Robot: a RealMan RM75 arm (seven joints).
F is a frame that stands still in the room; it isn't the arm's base.
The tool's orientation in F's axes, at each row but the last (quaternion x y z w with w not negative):
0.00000 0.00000 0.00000 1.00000
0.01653 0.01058 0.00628 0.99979
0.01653 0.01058 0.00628 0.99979
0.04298 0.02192 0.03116 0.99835
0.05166 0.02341 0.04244 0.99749
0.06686 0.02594 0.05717 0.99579
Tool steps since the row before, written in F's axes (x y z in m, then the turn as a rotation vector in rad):
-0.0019 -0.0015 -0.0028 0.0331 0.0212 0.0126
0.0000 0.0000 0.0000 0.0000 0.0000 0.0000
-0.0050 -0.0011 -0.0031 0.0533 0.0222 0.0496
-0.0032 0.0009 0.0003 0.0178 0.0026 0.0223
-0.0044 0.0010 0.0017 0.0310 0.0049 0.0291
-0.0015 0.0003 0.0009 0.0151 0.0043 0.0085
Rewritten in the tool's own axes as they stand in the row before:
-0.0019 -0.0015 -0.0028 0.0331 0.0212 0.0126
0.0000 0.0000 0.0000 0.0000 0.0000 0.0000
-0.0049 -0.0011 -0.0032 0.0525 0.0232 0.0500
-0.0031 0.0011 0.0001 0.0170 0.0035 0.0228
-0.0044 0.0015 0.0014 0.0300 0.0054 0.0300
-0.0015 0.0006 0.0008 0.0151 0.0037 0.0087

